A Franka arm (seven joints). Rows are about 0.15 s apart.
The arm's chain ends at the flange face. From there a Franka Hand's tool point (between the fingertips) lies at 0.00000 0.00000 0.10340 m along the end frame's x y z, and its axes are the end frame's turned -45 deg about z.
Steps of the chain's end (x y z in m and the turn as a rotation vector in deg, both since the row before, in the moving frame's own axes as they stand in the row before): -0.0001 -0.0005 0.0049 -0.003 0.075 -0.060; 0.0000 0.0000 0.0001 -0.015 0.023 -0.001; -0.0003 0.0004 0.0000 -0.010 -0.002 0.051; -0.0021 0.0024 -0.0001 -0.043 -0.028 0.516; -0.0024 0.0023 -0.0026 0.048 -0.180 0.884; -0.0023 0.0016 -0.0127 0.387 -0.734 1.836; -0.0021 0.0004 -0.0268 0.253 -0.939 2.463; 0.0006 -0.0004 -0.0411 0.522 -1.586 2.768
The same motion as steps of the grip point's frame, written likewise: 0.0004 -0.0003 0.0049 -0.055 0.051 -0.060; 0.0000 0.0000 0.0001 -0.027 0.006 -0.001; -0.0005 0.0001 0.0000 -0.006 -0.008 0.051; -0.0033 0.0002 -0.0001 -0.011 -0.050 0.516; -0.0035 -0.0004 -0.0026 0.161 -0.093 0.884; -0.0032 -0.0019 -0.0127 0.793 -0.245 1.836; -0.0026 -0.0027 -0.0268 0.843 -0.485 2.463; -0.0006 -0.0026 -0.0411 1.491 -0.752 2.768
